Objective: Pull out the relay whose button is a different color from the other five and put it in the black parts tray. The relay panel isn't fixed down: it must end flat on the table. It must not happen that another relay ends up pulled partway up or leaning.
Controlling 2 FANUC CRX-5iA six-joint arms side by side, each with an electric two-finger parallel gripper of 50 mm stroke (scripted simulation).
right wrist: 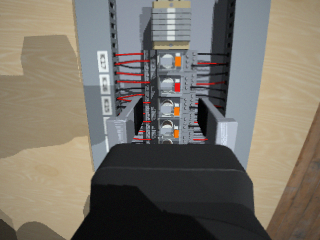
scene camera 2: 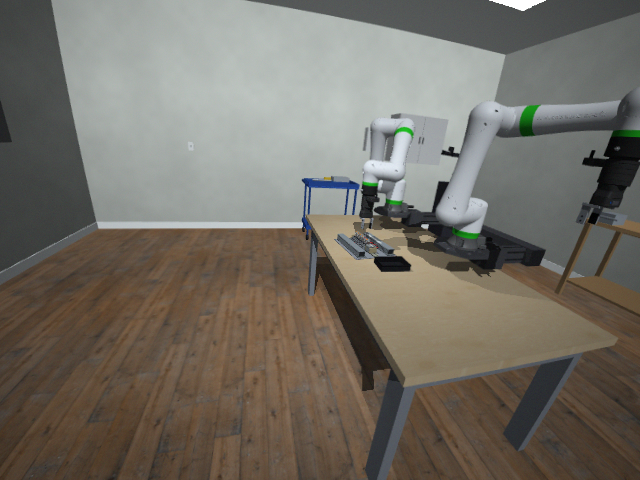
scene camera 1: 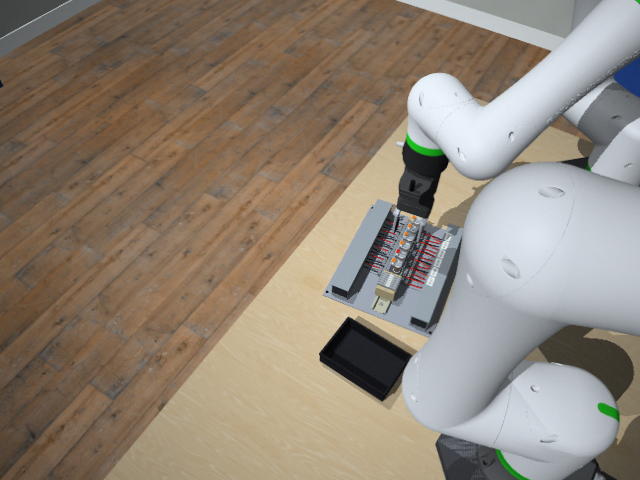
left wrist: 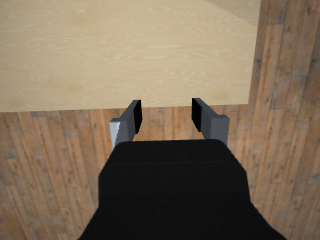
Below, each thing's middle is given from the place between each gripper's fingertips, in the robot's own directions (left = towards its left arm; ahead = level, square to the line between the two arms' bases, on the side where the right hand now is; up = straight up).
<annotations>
The relay panel (scene camera 1: 374, 288) is 12 cm below my right hand (scene camera 1: 406, 233). Round my right hand: black parts tray (scene camera 1: 366, 354) 4 cm behind, 27 cm to the left, 13 cm below.
My left gripper (scene camera 2: 585, 223) is now 570 mm to the left of the black parts tray, 420 mm above it and 310 mm short of it. From my left hand the other things lie so: relay panel 850 mm to the right, 420 mm below, 350 mm ahead.
</annotations>
